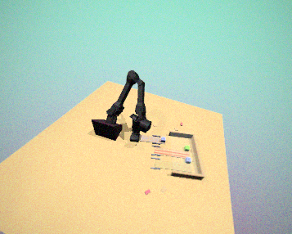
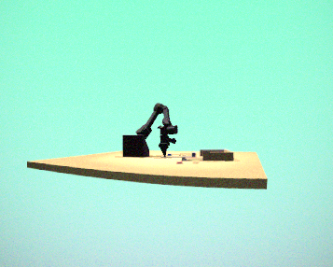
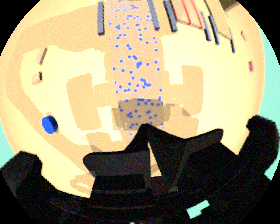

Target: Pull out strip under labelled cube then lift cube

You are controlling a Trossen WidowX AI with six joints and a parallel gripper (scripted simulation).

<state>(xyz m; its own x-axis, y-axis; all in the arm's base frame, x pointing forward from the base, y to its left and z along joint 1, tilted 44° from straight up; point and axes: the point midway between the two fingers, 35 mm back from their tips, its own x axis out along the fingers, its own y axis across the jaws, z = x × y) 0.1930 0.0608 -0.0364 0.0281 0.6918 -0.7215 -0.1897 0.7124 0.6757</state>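
Right now the pale speckled strip is 90 mm ahead of my gripper tip and 20 mm to the left of it.
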